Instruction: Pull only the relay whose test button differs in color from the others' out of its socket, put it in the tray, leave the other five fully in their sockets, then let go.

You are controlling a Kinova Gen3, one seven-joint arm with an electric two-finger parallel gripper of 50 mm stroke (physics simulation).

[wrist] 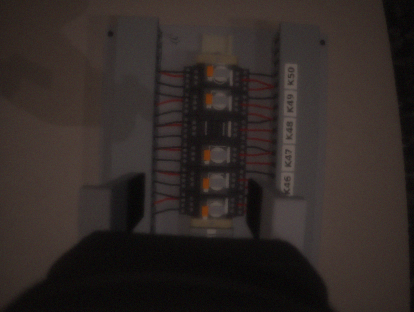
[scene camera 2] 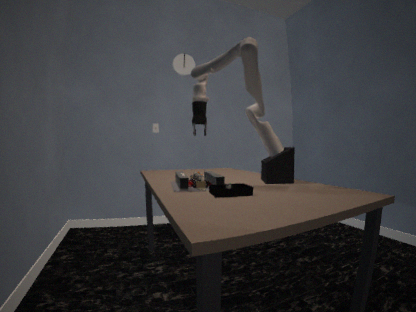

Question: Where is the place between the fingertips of my gripper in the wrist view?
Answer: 195,197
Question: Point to a relay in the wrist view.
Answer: At 216,74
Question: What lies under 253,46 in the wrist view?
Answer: A panel.
